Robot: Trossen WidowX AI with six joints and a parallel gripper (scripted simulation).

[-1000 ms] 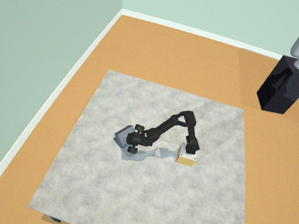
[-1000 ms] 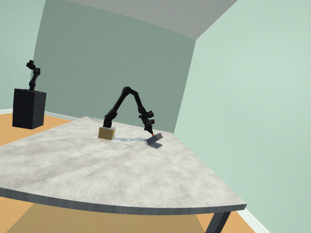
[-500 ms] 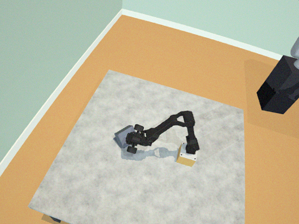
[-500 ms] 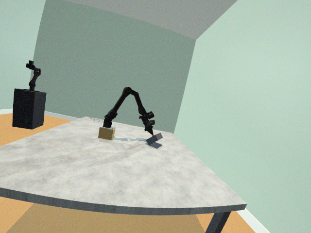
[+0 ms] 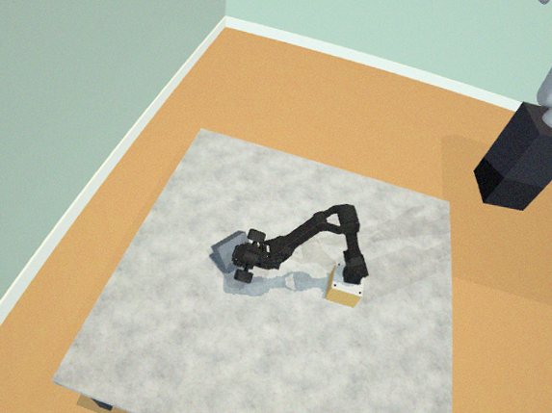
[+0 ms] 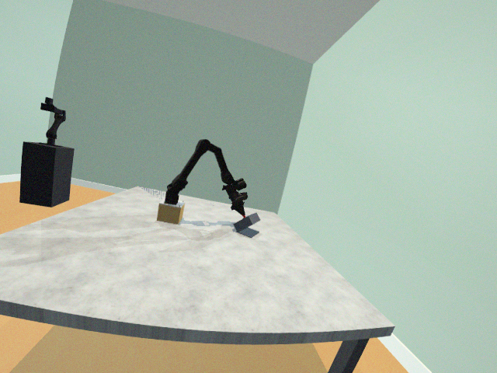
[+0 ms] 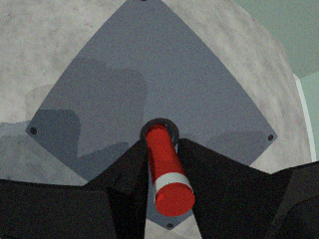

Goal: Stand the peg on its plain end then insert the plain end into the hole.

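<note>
My gripper tip is 10 mm past the red peg, 10 mm to the right of it and 10 mm below it. Also, from my gripper tip: grey sloped panel: 20 mm ahead, 20 mm to the right, 30 mm below.
</note>
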